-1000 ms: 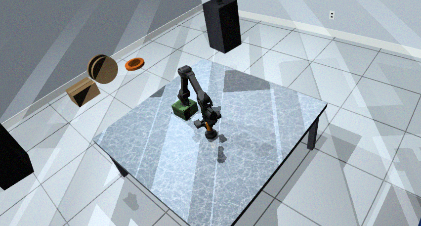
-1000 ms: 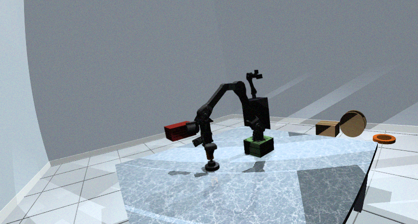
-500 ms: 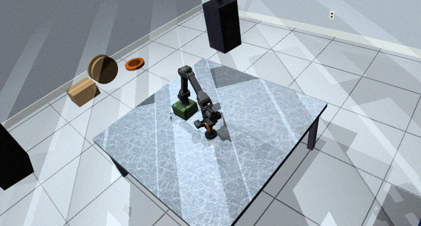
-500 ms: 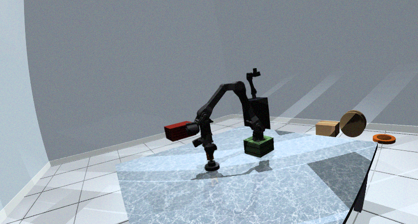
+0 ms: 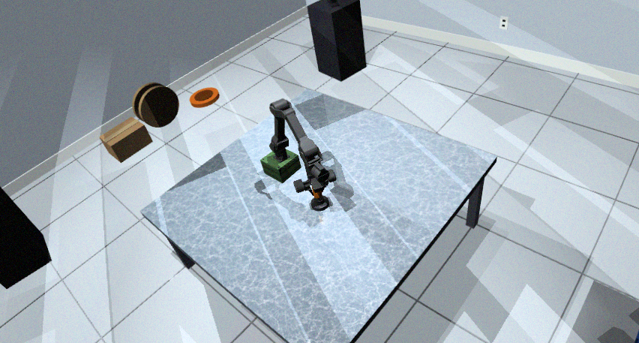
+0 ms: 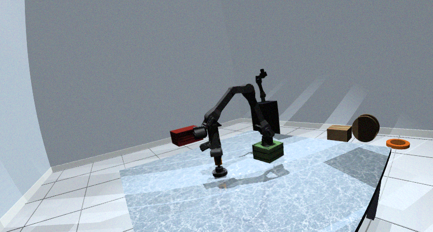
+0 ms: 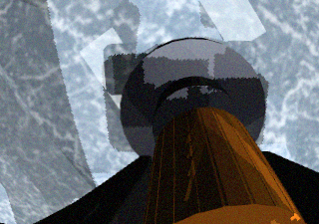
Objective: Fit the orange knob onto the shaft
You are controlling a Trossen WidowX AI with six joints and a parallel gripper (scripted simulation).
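The orange knob lies 20 mm above my gripper tip. Also, from my gripper tip: round dark pedestal: 40 mm below.
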